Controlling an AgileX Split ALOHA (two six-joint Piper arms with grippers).
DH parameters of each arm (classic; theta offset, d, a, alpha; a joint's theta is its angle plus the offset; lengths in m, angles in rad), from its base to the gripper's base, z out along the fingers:
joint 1: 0 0.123 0 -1.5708
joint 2: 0.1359 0 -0.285 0
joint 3: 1.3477 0 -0.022 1.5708
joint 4: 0 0.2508 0 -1.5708
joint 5: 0 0 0.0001 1.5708
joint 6: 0 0.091 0 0
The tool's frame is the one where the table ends.
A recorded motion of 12 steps. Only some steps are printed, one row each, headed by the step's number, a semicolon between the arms.
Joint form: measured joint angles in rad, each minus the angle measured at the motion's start. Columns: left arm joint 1, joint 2, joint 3, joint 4, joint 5, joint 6; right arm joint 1, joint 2, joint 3, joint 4, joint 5, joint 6.
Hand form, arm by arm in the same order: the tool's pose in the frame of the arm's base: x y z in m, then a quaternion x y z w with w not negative. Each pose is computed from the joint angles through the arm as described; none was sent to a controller.
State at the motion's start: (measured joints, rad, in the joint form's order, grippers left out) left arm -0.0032 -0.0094 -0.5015 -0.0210 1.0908 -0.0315; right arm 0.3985 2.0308 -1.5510 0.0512 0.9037 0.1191
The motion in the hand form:
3: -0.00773 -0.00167 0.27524 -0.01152 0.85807 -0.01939 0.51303; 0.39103 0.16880 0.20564 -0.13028 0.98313 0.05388 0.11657
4: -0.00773 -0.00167 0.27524 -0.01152 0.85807 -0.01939 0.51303; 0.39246 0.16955 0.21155 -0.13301 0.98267 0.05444 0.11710
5: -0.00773 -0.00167 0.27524 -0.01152 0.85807 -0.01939 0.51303; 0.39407 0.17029 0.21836 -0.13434 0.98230 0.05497 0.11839
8: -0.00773 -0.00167 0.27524 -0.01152 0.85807 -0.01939 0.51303; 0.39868 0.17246 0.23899 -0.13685 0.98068 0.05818 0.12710
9: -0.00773 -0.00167 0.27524 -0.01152 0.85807 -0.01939 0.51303; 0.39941 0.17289 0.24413 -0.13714 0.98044 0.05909 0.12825
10: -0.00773 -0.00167 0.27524 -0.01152 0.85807 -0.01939 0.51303; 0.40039 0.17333 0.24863 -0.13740 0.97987 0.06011 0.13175
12: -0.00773 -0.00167 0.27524 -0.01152 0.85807 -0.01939 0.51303; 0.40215 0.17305 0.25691 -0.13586 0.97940 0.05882 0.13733
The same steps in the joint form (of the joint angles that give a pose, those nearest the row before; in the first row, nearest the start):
3: 0.0000 0.0000 0.0000 0.0000 0.0000 0.0000; 0.0000 0.0000 -0.0431 0.0000 0.0640 -0.0078
4: 0.0000 0.0000 0.0000 0.0000 0.0000 0.0000; 0.0000 0.0000 -0.0672 0.0010 0.0869 -0.0127
5: 0.0000 0.0000 0.0000 0.0000 0.0000 0.0000; 0.0000 0.0000 -0.0946 0.0010 0.1116 -0.0142
8: 0.0000 0.0000 0.0000 0.0000 0.0000 0.0000; 0.0000 0.0000 -0.1760 0.0018 0.1744 -0.0165
9: 0.0000 0.0000 0.0000 0.0000 0.0000 0.0000; 0.0000 0.0000 -0.1963 0.0027 0.1920 -0.0165
10: 0.0000 0.0000 0.0000 0.0000 0.0000 0.0000; 0.0000 0.0000 -0.2135 0.0027 0.2018 -0.0165
12: 0.0000 0.0000 0.0000 0.0000 0.0000 0.0000; -0.0010 0.0000 -0.2455 -0.0039 0.2235 -0.0112

